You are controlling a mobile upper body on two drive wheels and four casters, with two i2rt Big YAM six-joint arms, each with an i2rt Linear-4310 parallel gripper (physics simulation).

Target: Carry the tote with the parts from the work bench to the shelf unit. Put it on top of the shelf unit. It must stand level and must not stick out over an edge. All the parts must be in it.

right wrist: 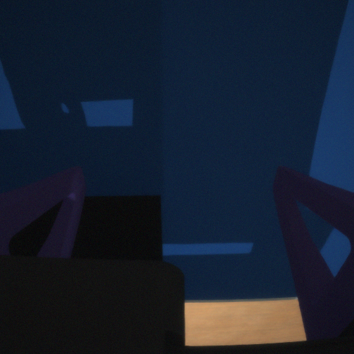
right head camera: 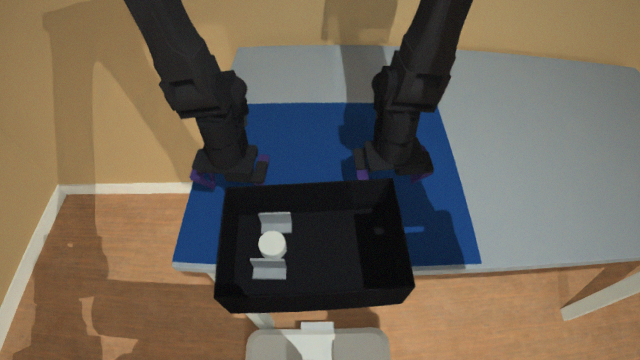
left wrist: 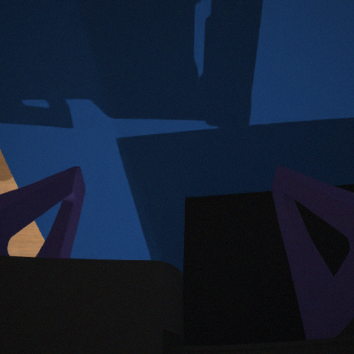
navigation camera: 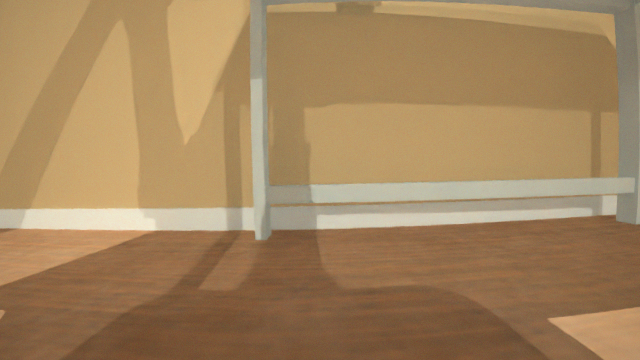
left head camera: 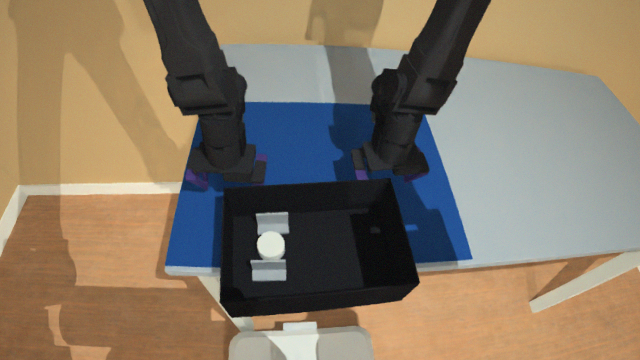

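Places are measured from the left arm's base along level axes (x right, y back, z down), in centimetres.
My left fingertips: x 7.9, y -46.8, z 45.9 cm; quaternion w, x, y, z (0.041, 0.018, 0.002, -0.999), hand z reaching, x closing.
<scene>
Behind a point stands the place of what it marks.
The black tote [left head camera: 320,298] @[x 23.4, y -23.3, z 41.1 cm] [right head camera: 320,301] @[x 24.6, y -23.3, z 43.3 cm] [left wrist: 225,260] [right wrist: 125,225] is at the blue mat, its near side overlapping the bench's near edge in the head views. Inside, toward its left, are a white round part [left head camera: 271,245] @[x 15.9, y -34.8, z 46.7 cm] [right head camera: 272,244] @[x 16.0, y -34.8, z 46.7 cm] and two grey angled parts, one above it [left head camera: 272,223] @[x 16.1, y -40.1, z 48.2 cm] [right head camera: 276,223] @[x 16.2, y -40.2, z 48.5 cm], another below it [left head camera: 269,271] @[x 15.4, y -30.6, z 48.6 cm] [right head camera: 270,270] @[x 15.6, y -30.5, z 48.6 cm]. My left gripper [left head camera: 228,178] @[x 7.9, y -46.8, z 45.9 cm] [right head camera: 232,177] @[x 7.9, y -46.8, z 45.9 cm] [left wrist: 178,176] is open beyond the tote's far left corner. My right gripper [left head camera: 388,176] @[x 38.8, y -47.6, z 46.3 cm] [right head camera: 392,176] @[x 38.8, y -47.6, z 46.3 cm] [right wrist: 179,176] is open by its far right corner. The shelf unit does not show.
The blue mat [left head camera: 300,140] @[x 22.5, y -62.7, z 49.4 cm] [right head camera: 300,140] @[x 20.3, y -62.8, z 49.4 cm] lies on the grey work bench [left head camera: 525,160] @[x 82.5, y -56.3, z 49.6 cm] [right head camera: 540,160] @[x 80.3, y -55.9, z 49.6 cm]. The robot's pale base [left head camera: 345,345] @[x 38.2, y -24.9, z 115.0 cm] [right head camera: 362,345] @[x 38.6, y -25.4, z 115.0 cm] shows below the tote. In the navigation view, a bench leg [navigation camera: 260,150] @[x 3.7, y -98.3, z 111.2 cm] and a low crossbar [navigation camera: 450,190] @[x 66.6, y -97.4, z 125.8 cm] stand before the wall.
</scene>
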